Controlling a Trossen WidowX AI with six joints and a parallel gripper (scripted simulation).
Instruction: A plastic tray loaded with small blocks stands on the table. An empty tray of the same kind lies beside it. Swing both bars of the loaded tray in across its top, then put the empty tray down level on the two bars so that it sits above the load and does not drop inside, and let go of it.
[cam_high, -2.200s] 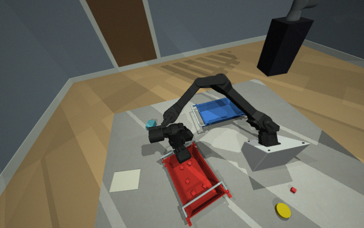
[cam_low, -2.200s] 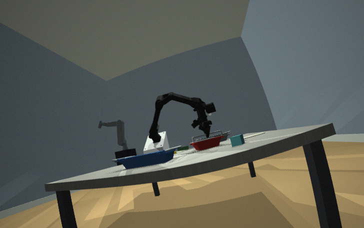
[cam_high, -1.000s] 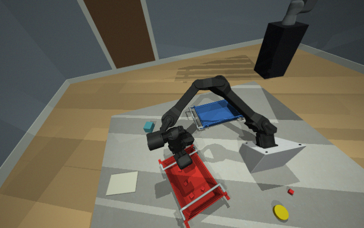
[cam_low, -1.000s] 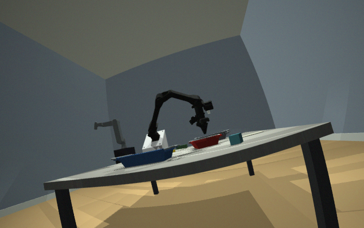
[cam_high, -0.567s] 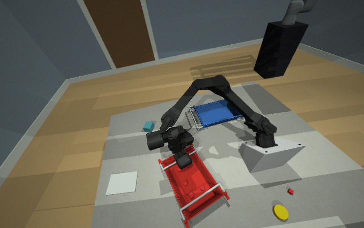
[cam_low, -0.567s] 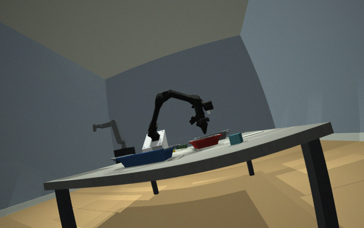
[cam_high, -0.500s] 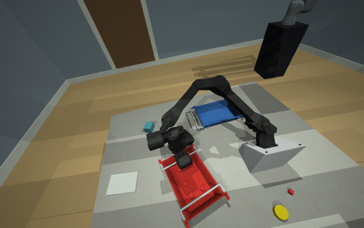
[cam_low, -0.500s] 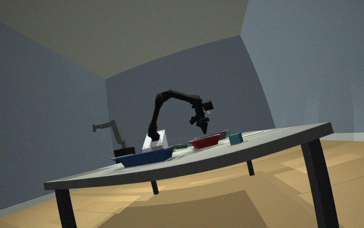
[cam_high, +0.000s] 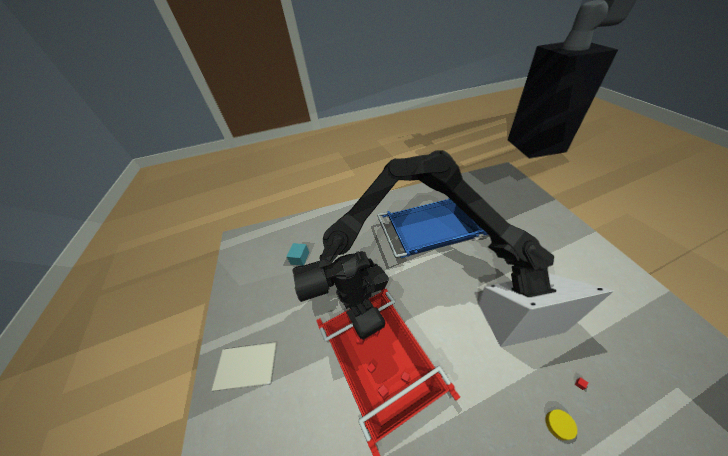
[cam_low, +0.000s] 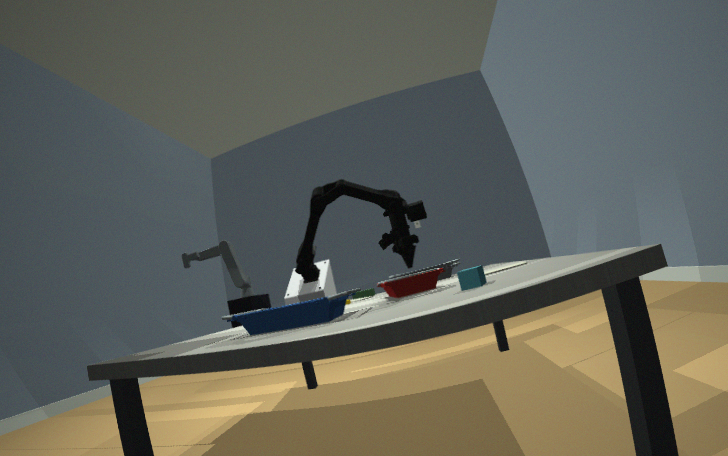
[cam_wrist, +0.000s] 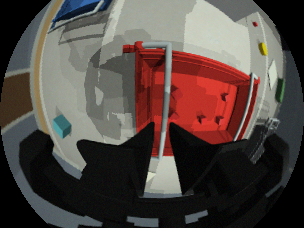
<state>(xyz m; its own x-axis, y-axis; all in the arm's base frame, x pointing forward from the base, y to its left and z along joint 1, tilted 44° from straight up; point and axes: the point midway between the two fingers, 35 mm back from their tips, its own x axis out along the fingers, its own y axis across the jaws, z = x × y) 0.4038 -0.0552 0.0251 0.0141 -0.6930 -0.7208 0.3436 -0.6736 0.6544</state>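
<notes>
Now: gripper tip 300 mm past the blue tray, 290 mm to the left of it and 50 mm above it. From my gripper tip the other things lie so: yellow disc (380 mm behind, 290 mm to the left, 80 mm below); green block (380 mm behind, 620 mm to the left, 70 mm below); teal cube (180 mm ahead, 290 mm to the right, 70 mm below).
</notes>
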